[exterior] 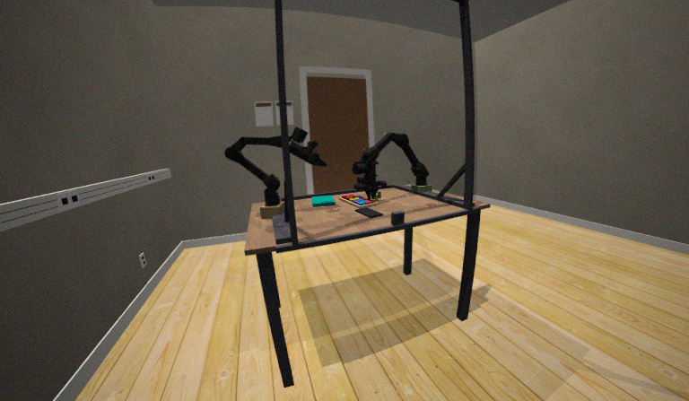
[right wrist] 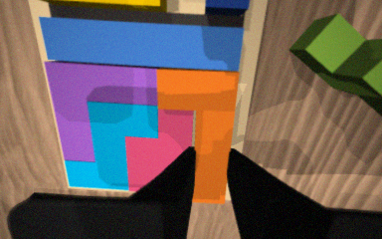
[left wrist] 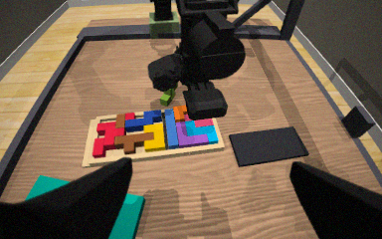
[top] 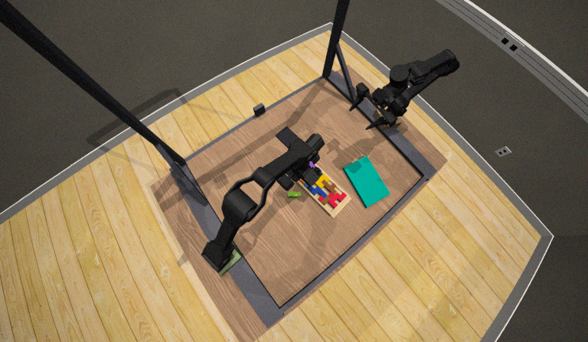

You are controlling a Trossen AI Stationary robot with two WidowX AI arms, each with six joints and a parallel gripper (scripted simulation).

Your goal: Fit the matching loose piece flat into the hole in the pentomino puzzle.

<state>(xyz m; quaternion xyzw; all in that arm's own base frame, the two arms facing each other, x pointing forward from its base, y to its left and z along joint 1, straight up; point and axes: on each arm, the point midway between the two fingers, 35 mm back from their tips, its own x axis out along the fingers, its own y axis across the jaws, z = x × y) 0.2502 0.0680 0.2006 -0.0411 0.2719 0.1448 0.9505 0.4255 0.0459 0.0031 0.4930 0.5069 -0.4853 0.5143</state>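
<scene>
Right now my right hand is 4 cm above the orange piece, 1 cm to the right of it and 1 cm short of it. From my right hand the other things lie so: green piece 7 cm to the right, 6 cm ahead, 3 cm below; wooden puzzle board 9 cm ahead, 5 cm below, 4 cm to the left; pink piece 4 cm below, 3 cm to the left.
</scene>
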